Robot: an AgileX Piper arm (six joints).
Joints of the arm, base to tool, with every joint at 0 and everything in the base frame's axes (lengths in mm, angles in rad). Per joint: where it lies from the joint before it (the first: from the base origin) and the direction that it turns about. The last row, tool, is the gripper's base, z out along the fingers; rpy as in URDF.
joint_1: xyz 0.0 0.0 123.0 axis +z
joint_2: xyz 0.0 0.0 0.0 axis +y
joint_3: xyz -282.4 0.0 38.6 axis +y
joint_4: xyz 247.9 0.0 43.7 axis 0.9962 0 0.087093
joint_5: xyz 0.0 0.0 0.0 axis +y
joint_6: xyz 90.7 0.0 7.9 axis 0.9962 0 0.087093
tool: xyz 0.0 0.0 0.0 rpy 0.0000 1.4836 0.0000
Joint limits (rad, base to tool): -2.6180..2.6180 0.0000..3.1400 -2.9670..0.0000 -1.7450..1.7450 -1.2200..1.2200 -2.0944..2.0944
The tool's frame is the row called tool.
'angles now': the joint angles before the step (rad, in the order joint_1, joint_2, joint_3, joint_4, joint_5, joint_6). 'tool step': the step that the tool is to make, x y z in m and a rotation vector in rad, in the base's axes. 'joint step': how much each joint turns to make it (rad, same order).
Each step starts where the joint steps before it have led.
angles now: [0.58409, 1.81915, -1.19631, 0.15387, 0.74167, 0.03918]
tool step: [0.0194, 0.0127, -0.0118, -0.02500, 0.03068, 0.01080]
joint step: [-0.00008, 0.10093, -0.10678, -0.00835, 0.04582, -0.00079]
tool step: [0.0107, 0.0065, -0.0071, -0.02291, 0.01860, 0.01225]
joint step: [0.00009, 0.05766, -0.06502, -0.01272, 0.03600, -0.00151]
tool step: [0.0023, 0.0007, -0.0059, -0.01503, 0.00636, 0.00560]
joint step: [0.00001, 0.01971, -0.00828, -0.01062, 0.00218, 0.00000]
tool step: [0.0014, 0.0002, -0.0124, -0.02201, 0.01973, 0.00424]
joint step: [-0.00004, 0.03081, 0.00039, -0.00857, -0.00261, -0.00007]
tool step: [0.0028, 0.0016, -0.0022, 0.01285, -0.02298, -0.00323]
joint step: [0.00006, 0.00703, -0.00017, 0.00008, -0.03333, 0.00006]
